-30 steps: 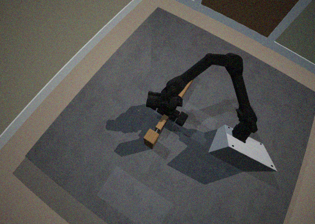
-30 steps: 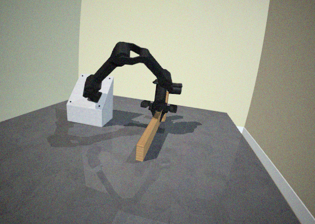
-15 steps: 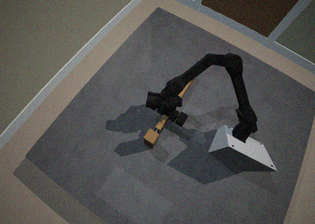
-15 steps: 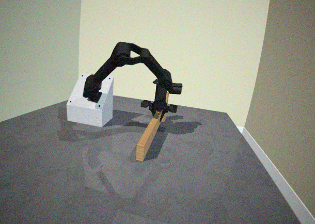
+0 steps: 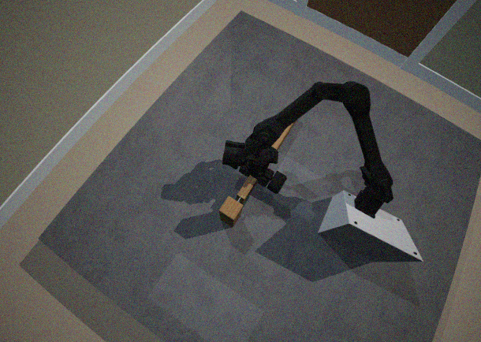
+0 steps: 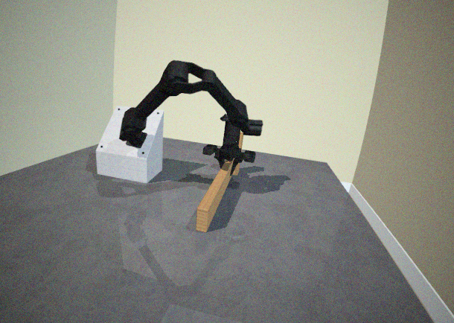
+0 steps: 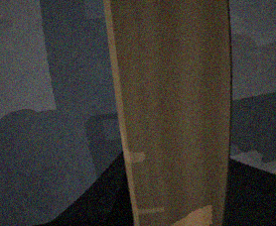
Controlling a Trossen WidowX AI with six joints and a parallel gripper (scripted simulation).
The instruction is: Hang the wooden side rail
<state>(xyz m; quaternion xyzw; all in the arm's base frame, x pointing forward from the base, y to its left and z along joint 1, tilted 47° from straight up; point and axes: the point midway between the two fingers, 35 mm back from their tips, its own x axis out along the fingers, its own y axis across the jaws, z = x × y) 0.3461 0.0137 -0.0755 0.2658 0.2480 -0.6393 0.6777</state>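
My gripper tip is now 150 mm to the right of the wooden headboard post and 40 mm below it.
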